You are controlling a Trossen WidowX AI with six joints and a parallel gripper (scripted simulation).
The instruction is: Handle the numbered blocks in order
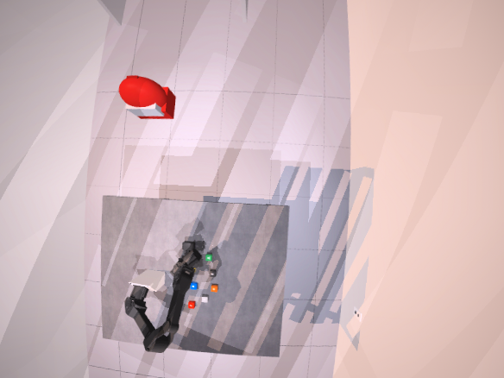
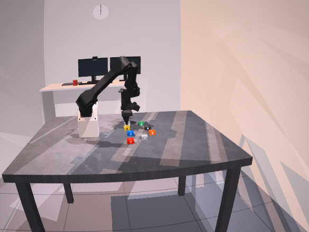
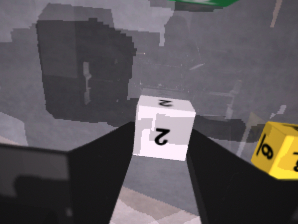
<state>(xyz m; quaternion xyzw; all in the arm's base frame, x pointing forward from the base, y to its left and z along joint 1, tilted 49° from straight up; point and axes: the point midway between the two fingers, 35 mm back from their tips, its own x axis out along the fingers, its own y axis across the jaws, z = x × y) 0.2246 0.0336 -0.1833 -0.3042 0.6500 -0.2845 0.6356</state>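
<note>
My gripper tip is 18 cm to the left of the blue block and 2 cm short of it. From my gripper tip the other things lie so: yellow block 9 cm to the right; white block right at my gripper tip; green block 9 cm ahead, 1 cm to the right.
</note>
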